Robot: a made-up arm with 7 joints. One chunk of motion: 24 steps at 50 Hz.
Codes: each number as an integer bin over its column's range. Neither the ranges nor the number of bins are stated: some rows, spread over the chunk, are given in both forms.
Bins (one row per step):
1: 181 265 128 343 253 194 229
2: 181 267 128 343 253 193 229
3: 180 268 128 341 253 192 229
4: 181 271 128 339 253 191 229
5: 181 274 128 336 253 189 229
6: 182 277 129 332 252 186 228
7: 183 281 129 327 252 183 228
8: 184 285 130 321 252 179 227
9: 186 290 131 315 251 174 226
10: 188 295 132 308 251 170 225
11: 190 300 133 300 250 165 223
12: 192 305 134 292 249 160 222
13: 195 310 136 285 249 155 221
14: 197 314 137 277 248 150 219
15: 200 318 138 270 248 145 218
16: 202 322 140 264 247 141 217
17: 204 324 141 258 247 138 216
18: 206 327 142 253 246 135 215
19: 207 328 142 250 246 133 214
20: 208 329 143 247 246 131 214
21: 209 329 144 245 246 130 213
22: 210 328 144 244 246 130 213
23: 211 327 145 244 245 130 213
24: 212 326 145 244 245 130 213
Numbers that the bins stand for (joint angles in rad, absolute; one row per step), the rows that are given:
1: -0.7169 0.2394 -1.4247 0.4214 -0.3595 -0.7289 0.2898
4: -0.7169 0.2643 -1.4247 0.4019 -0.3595 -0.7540 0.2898
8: -0.6945 0.3224 -1.4021 0.3142 -0.3693 -0.8542 0.2830
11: -0.6496 0.3846 -1.3682 0.2118 -0.3889 -0.9712 0.2693
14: -0.5973 0.4427 -1.3231 0.0998 -0.4085 -1.0966 0.2557
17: -0.5450 0.4842 -1.2779 0.0072 -0.4183 -1.1968 0.2455
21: -0.5076 0.5049 -1.2440 -0.0562 -0.4281 -1.2637 0.2353
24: -0.4852 0.4925 -1.2327 -0.0610 -0.4379 -1.2637 0.2353
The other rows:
2: -0.7169 0.2477 -1.4247 0.4214 -0.3595 -0.7373 0.2898
3: -0.7244 0.2519 -1.4247 0.4116 -0.3595 -0.7456 0.2898
5: -0.7169 0.2768 -1.4247 0.3873 -0.3595 -0.7707 0.2898
6: -0.7095 0.2892 -1.4134 0.3678 -0.3693 -0.7958 0.2864
7: -0.7020 0.3058 -1.4134 0.3434 -0.3693 -0.8208 0.2864
9: -0.6795 0.3431 -1.3908 0.2849 -0.3791 -0.8960 0.2795
10: -0.6646 0.3639 -1.3795 0.2508 -0.3791 -0.9295 0.2761
12: -0.6347 0.4054 -1.3569 0.1729 -0.3987 -1.0130 0.2659
13: -0.6123 0.4261 -1.3343 0.1387 -0.3987 -1.0548 0.2625
15: -0.5749 0.4593 -1.3118 0.0657 -0.4085 -1.1384 0.2523
16: -0.5599 0.4759 -1.2892 0.0364 -0.4183 -1.1718 0.2489
18: -0.5300 0.4966 -1.2666 -0.0172 -0.4281 -1.2219 0.2421
19: -0.5226 0.5008 -1.2666 -0.0318 -0.4281 -1.2386 0.2387
20: -0.5151 0.5049 -1.2553 -0.0464 -0.4281 -1.2553 0.2387
22: -0.5001 0.5008 -1.2440 -0.0610 -0.4281 -1.2637 0.2353
23: -0.4927 0.4966 -1.2327 -0.0610 -0.4379 -1.2637 0.2353

